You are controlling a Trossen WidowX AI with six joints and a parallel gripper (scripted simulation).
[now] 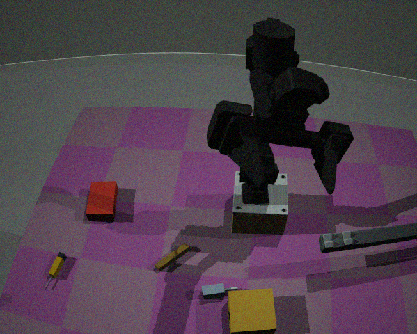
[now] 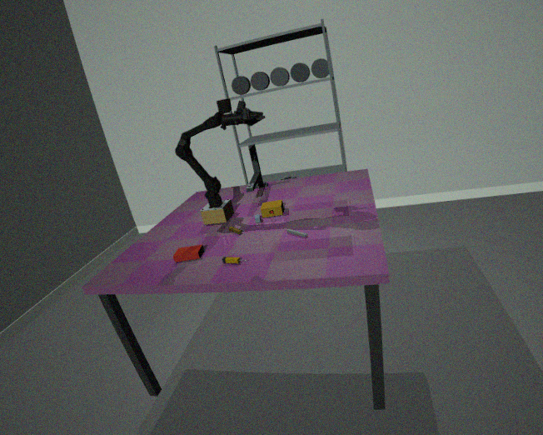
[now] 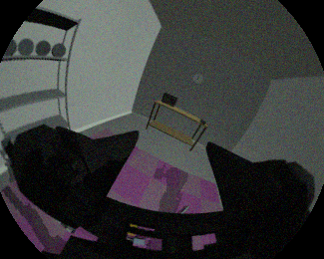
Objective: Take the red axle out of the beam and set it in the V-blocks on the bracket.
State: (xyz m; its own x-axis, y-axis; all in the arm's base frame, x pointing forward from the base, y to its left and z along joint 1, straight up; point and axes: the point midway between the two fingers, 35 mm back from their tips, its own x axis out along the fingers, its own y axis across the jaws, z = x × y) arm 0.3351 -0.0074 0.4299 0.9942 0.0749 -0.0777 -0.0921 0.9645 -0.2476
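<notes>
Right now my gripper tip is 13 cm past the grey-blue peg, 8 cm to the left of it and 50 cm above it. Round my gripper tip: small yellow screwdriver: 16 cm behind, 51 cm to the right, 50 cm below; brown rod: 23 cm behind, 20 cm to the right, 51 cm below; yellow beam: 6 cm behind, 1 cm to the right, 49 cm below.
</notes>
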